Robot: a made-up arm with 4 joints.
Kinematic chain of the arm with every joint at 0, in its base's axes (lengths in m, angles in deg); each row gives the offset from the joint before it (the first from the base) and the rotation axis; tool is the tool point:
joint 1: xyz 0 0 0.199 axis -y
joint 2: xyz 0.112 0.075 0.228 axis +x
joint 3: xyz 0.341 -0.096 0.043 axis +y
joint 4: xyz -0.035 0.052 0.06 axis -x
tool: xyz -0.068 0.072 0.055
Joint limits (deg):
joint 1: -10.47..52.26
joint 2: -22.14..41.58
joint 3: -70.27..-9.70
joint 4: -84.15..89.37
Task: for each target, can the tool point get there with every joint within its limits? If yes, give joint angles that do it. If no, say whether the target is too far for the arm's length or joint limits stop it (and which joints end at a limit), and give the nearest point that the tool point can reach.
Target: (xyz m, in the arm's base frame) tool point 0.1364 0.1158 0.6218
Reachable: yes | joints 24.30 -16.77 -29.21 -16.12
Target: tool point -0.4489 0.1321 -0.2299
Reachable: no: joint limits stop it (at a limit: joint 1, joint 2) | nearest point 0.0029 0.0337 0.5422 | short by 0.900 m
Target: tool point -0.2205 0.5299 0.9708
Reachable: no: too far | nearest point -0.0927 0.1416 0.6866 | short by 0.498 m
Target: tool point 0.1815 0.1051 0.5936
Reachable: yes | joints 29.74 24.90 -29.85 63.11
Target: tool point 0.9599 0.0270 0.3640
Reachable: no: too far | nearest point 0.4527 0.0641 0.2882 | short by 0.514 m
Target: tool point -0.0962 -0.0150 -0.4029
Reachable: no: joint limits stop it (at a limit: joint 1, joint 2, joint 3, joint 4) | nearest point 0.3136 0.0117 0.3054 | short by 0.819 m
